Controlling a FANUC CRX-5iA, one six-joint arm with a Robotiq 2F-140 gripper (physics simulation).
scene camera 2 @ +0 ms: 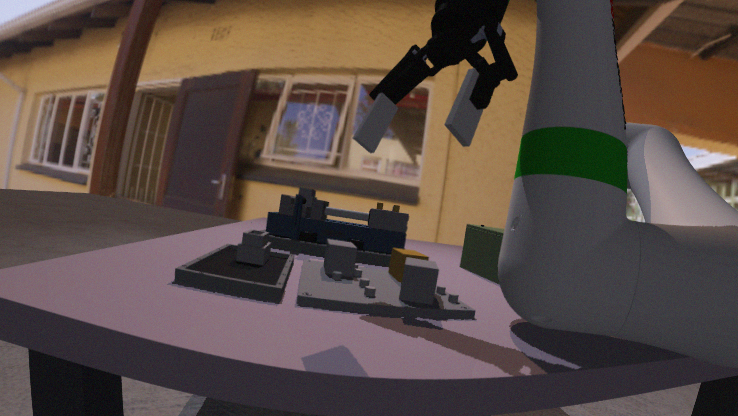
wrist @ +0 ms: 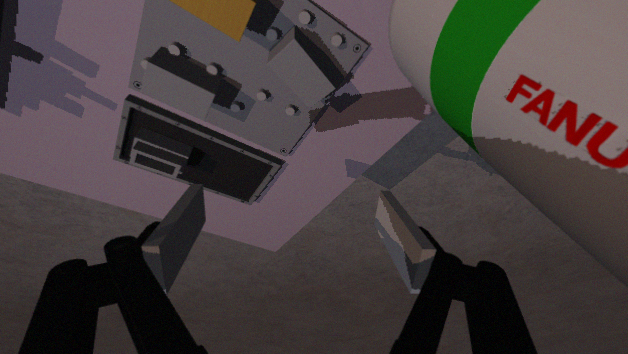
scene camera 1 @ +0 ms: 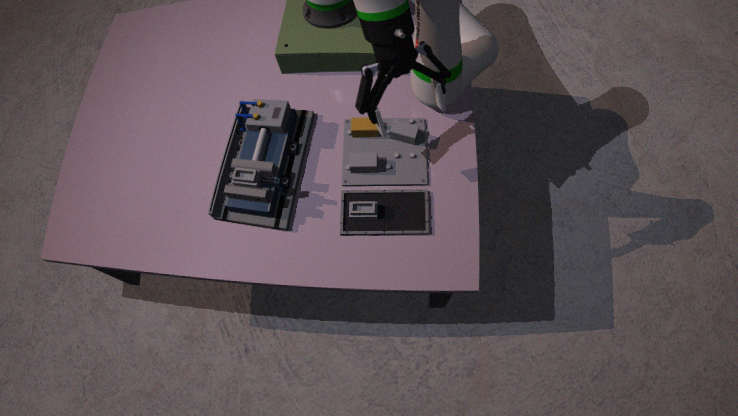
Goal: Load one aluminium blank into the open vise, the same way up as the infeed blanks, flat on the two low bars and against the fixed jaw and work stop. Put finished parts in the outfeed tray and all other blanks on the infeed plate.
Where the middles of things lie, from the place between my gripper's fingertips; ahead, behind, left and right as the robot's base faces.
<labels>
The dark outfeed tray [scene camera 2: 221, 271] lies 15 cm ahead of my hand, 4 cm to the right of it and 16 cm below it.
</labels>
